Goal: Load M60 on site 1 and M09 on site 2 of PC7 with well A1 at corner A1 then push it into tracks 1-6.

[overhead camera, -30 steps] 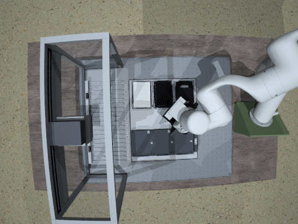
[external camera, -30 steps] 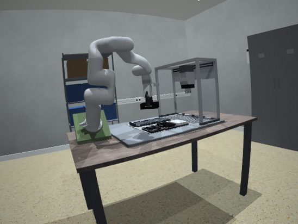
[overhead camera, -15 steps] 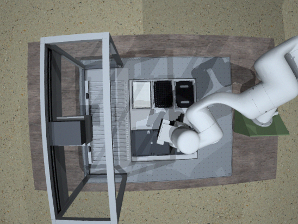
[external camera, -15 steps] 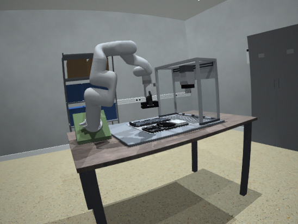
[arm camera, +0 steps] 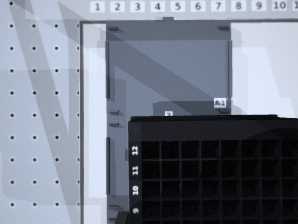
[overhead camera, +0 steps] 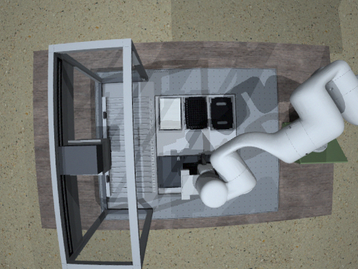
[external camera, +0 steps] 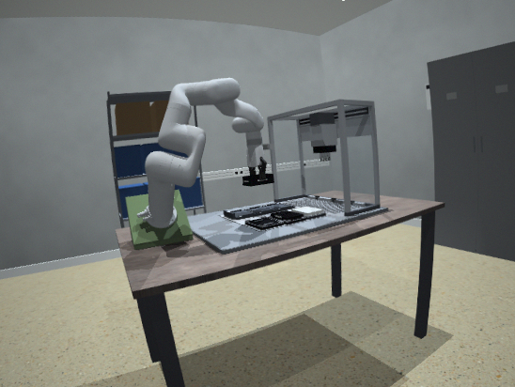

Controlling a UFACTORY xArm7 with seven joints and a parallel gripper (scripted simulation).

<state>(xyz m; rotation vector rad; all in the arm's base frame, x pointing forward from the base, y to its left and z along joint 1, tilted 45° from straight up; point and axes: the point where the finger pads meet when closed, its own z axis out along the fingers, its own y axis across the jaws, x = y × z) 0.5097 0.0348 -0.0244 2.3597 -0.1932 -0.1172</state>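
My gripper is now 150 mm above the dark plate carrier PC7 and 10 mm to the right of it. Round my hand: pale 384-well plate M60: 240 mm to the right, 150 mm below, 80 mm ahead; black deep-well block M09: 10 mm below; nest S3: 240 mm to the right, 160 mm below, 80 mm ahead.
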